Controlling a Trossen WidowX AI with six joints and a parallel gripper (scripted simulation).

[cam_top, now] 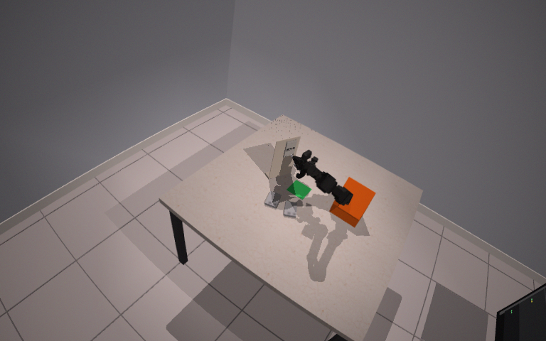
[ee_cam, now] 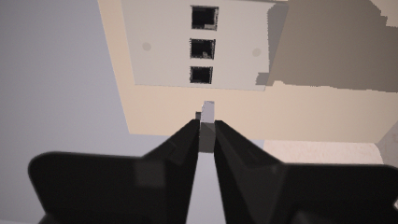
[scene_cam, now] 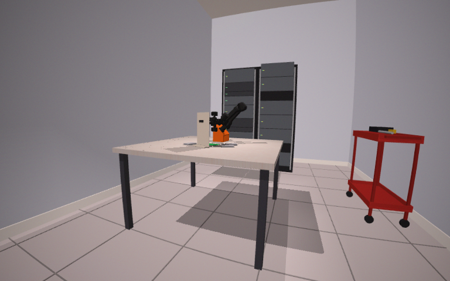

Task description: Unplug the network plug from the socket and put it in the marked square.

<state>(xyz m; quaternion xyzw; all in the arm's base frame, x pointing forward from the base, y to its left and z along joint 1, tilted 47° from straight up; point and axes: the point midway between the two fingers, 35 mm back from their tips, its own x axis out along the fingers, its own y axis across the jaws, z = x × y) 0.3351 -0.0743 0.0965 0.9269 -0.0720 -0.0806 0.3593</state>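
My gripper tip is now 90 mm past the green marked square, 10 mm to the left of it and 220 mm above it. From my gripper tip the other things lie so: cream upright panel: 70 mm ahead, 50 mm to the right, 80 mm below; pale grey network plug: right at my gripper tip.
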